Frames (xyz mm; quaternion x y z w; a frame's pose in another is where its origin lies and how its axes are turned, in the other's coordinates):
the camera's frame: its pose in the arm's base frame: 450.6 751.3 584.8 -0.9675 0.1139 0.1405 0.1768
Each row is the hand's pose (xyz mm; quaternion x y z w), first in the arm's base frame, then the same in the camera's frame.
Working: the arm's base frame: its pose in the camera's frame: -110.3 987.9 348.4 0.9675 -0.1139 -0.1405 0.1768

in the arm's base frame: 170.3 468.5 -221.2 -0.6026 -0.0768 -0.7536 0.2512
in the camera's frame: 37.9 583.4 682.9 0.2115 0.7716 -0.3115 0.5128
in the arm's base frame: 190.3 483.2 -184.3 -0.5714 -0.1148 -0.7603 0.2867
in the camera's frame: 42.6 553.2 650.6 0.2468 0.7629 -0.3509 0.4836
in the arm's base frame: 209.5 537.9 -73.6 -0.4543 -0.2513 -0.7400 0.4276
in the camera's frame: 16.6 463.8 567.2 0.3824 0.6866 -0.4858 0.3825
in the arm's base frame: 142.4 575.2 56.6 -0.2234 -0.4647 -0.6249 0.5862
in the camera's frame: -93.1 407.5 479.8 0.5335 0.4870 -0.6679 0.1791
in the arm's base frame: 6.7 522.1 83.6 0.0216 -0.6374 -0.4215 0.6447
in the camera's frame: -219.3 484.2 467.1 -0.5860 -0.2186 0.7793 0.0387
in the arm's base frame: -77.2 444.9 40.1 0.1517 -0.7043 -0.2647 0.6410
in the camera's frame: -270.9 590.7 496.7 -0.5782 -0.0373 0.8010 0.1508
